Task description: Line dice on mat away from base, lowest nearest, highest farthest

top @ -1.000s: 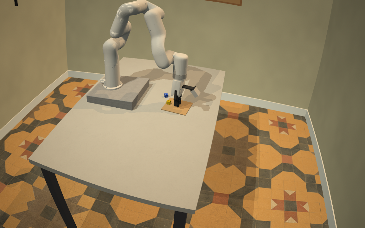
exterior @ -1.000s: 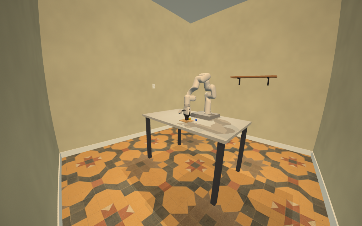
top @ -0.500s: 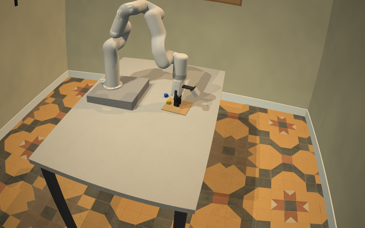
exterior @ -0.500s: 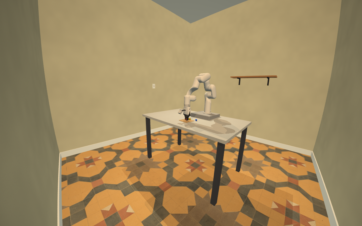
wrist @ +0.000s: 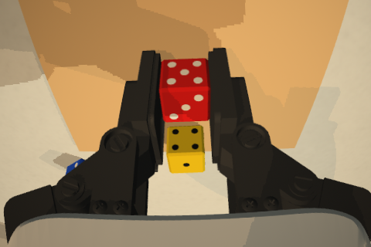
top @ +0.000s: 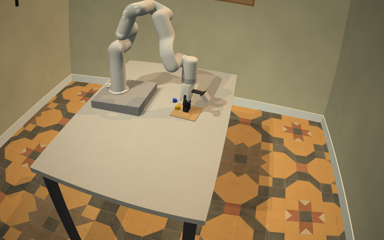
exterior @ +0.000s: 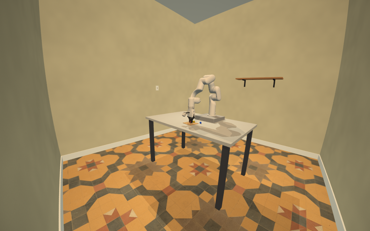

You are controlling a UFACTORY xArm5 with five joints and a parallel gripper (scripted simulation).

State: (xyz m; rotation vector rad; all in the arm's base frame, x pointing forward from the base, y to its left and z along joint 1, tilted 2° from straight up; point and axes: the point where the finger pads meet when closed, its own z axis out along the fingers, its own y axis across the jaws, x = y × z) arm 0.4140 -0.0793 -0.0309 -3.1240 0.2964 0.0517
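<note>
My hand is 1 cm above the red die. From my hand the other things lie so: blue die: 9 cm to the left, 8 cm behind, 2 cm below; then yellow die: 5 cm behind, 2 cm below, 1 cm to the left; then mat: 3 cm below.
</note>
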